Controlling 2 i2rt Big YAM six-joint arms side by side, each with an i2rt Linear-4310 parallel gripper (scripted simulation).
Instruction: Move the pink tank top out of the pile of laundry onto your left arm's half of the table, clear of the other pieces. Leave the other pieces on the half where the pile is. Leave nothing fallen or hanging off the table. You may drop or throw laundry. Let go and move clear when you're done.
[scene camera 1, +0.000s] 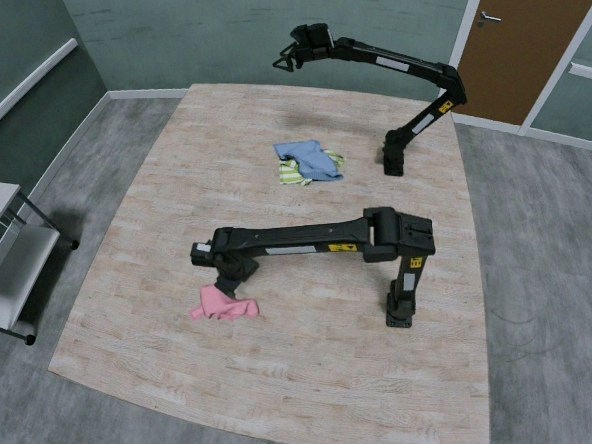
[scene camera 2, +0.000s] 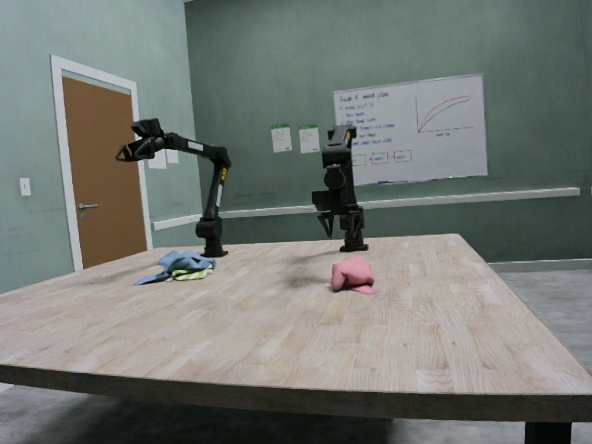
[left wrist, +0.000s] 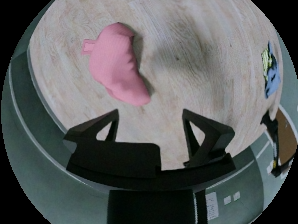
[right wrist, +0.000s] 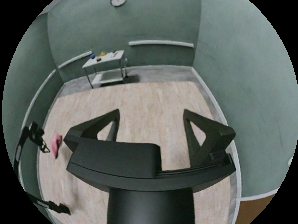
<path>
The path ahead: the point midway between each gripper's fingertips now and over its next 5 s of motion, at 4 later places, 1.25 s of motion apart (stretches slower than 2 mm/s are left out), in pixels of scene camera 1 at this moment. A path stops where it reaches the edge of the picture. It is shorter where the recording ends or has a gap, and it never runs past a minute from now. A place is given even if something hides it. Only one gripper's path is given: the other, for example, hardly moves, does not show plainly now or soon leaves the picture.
My left gripper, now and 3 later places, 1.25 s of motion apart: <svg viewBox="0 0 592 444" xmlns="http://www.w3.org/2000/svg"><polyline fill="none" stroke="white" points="241,284 213,260 208,214 209,213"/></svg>
</path>
